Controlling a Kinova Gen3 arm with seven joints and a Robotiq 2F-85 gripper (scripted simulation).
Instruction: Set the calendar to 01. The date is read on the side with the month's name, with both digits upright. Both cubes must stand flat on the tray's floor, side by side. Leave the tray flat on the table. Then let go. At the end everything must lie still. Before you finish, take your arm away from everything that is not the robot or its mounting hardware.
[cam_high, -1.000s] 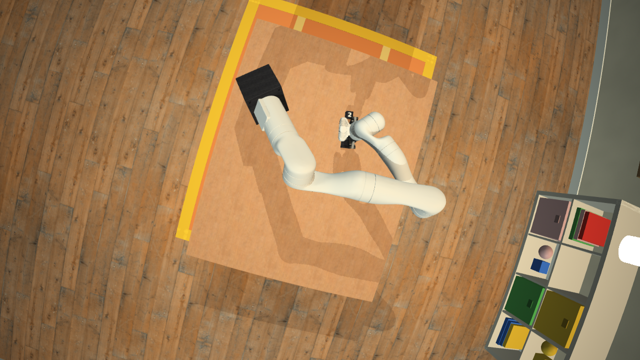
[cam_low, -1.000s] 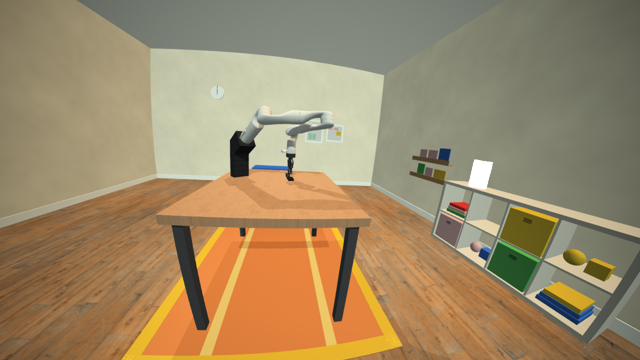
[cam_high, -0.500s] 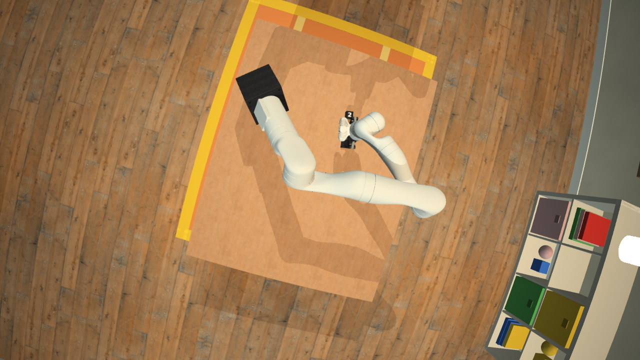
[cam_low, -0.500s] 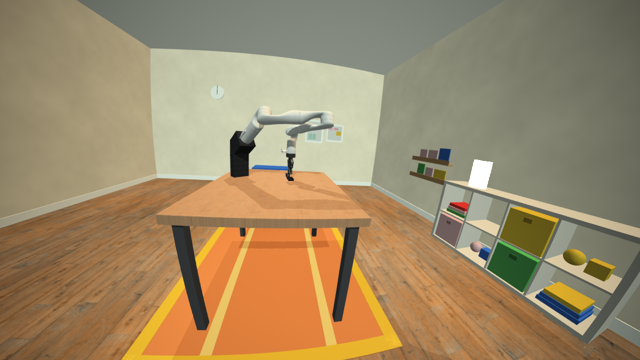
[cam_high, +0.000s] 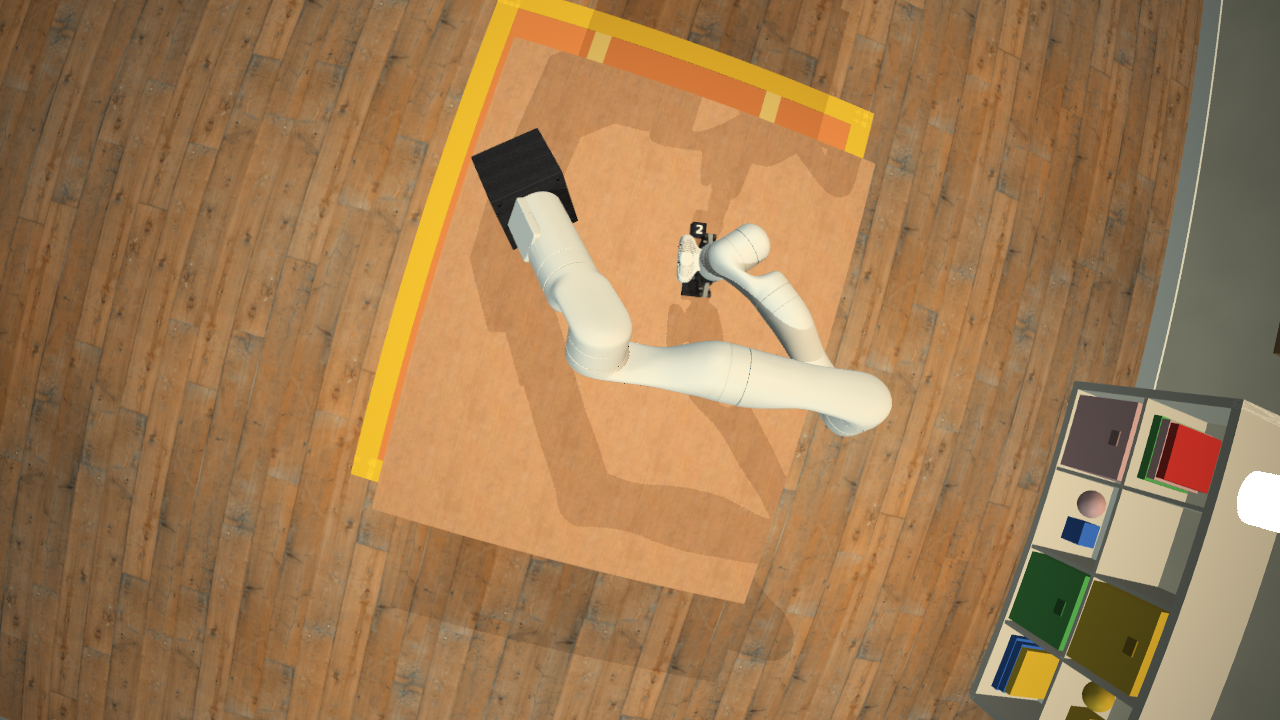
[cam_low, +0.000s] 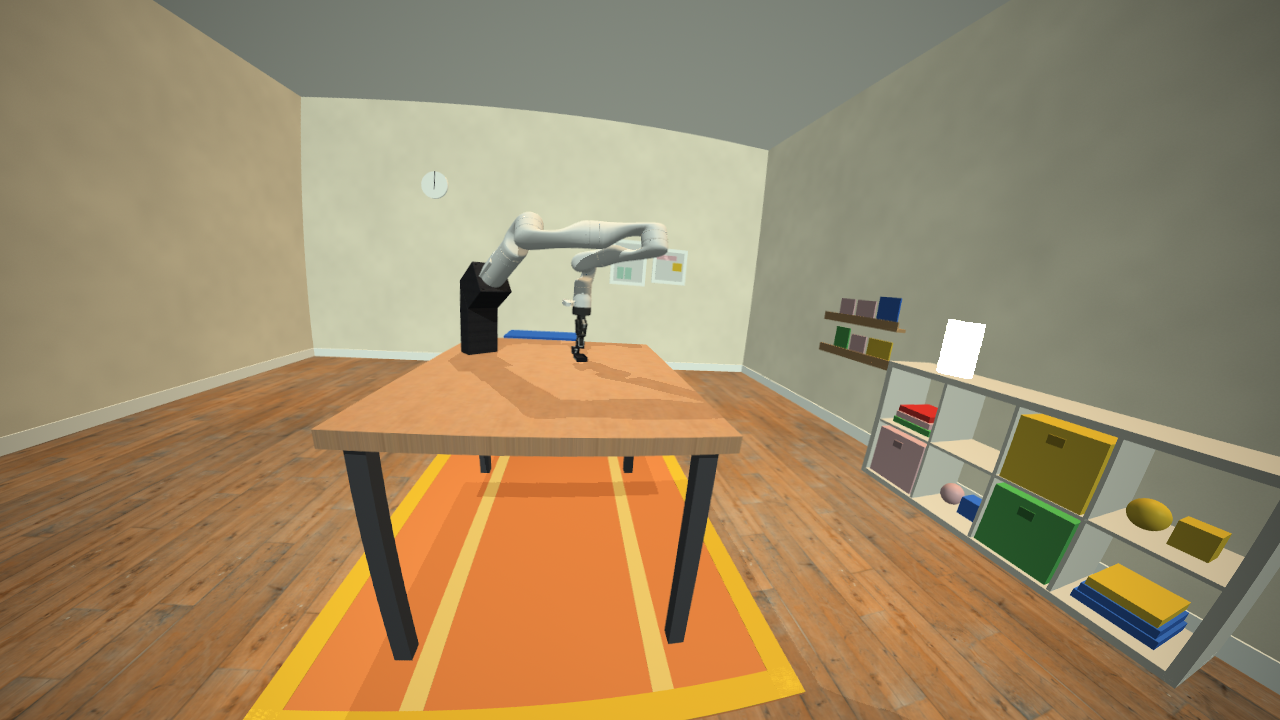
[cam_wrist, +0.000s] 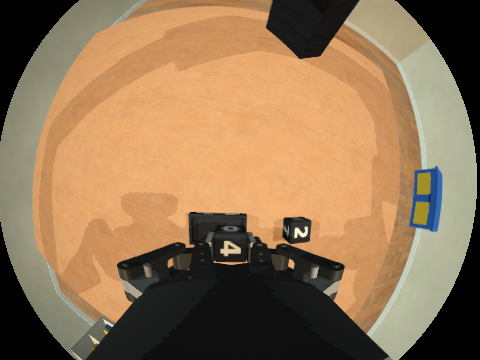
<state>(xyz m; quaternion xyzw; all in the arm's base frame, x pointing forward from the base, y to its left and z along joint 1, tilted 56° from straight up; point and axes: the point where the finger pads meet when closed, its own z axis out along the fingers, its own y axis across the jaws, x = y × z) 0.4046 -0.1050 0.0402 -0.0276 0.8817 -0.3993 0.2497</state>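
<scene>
Right now my hand is 60 mm above the black calendar tray and 20 mm to the left of it. Also, from my hand: black digit cube 90 mm to the left, 60 mm below, 20 mm ahead.
</scene>
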